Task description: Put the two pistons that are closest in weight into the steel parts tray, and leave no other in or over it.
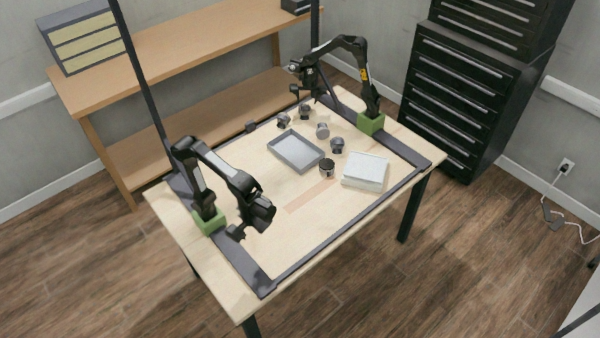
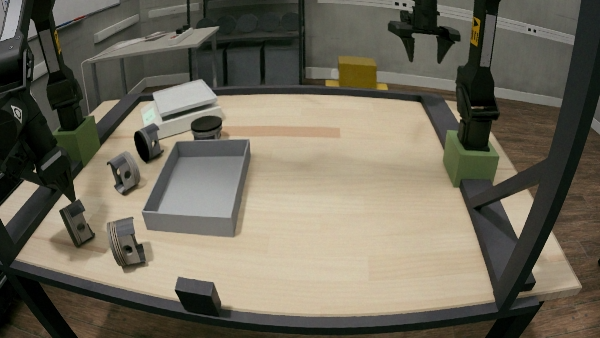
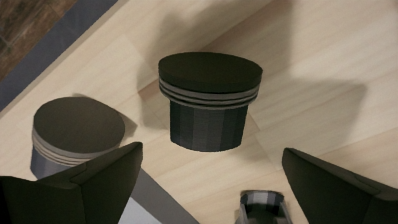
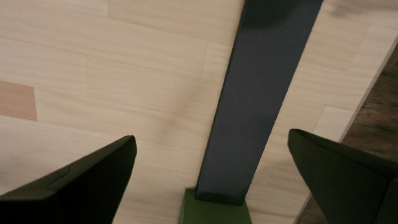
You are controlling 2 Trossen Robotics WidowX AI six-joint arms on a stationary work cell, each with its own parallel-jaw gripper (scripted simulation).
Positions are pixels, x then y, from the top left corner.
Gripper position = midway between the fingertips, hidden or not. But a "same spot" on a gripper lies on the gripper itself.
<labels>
my right gripper: image 1; image 2; image 4 211,139; not seen in image 3 (out of frame)
white scale: image 1; image 2; not seen in image 3 (out of frame); not seen in image 4 (out of frame)
same spot on white scale: (image 1: pixel 345 180) = (image 2: pixel 218 104)
same spot on my right gripper: (image 1: pixel 236 233) = (image 2: pixel 449 27)
</labels>
